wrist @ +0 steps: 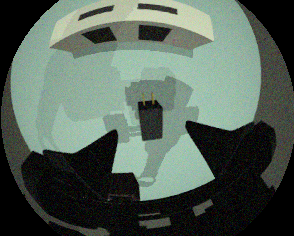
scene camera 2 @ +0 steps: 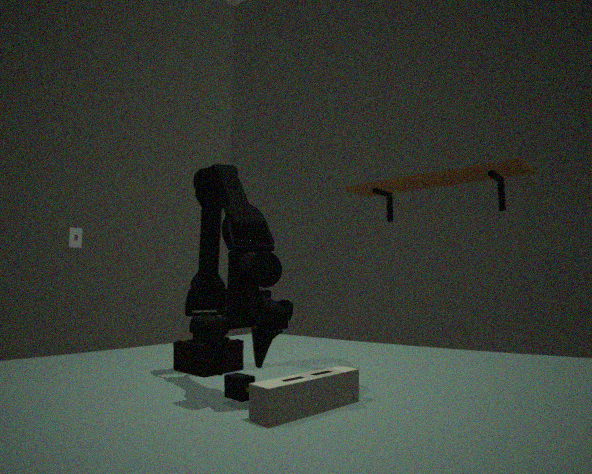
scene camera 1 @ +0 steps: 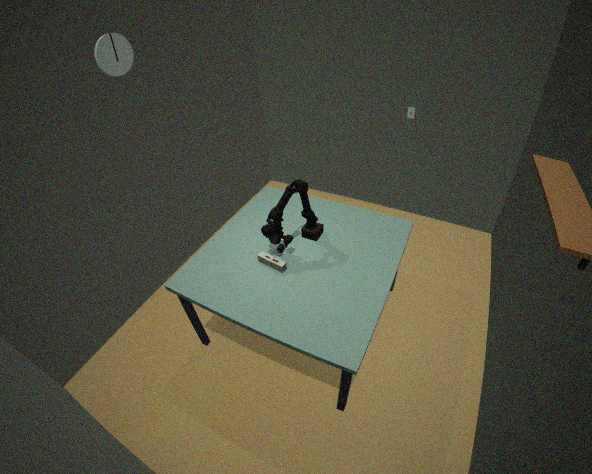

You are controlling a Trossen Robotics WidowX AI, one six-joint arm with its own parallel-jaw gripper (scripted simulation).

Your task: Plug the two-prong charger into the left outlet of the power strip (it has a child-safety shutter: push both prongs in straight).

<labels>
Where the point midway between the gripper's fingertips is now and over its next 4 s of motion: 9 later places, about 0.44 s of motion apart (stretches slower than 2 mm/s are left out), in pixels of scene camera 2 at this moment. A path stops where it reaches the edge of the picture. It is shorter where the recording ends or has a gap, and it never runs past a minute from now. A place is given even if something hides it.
The gripper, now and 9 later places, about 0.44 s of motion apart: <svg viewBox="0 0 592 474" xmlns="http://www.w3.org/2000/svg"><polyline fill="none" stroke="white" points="239,371 239,383 239,392 239,392 237,369 243,365 259,374 269,382 275,385 281,386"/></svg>
</labels>
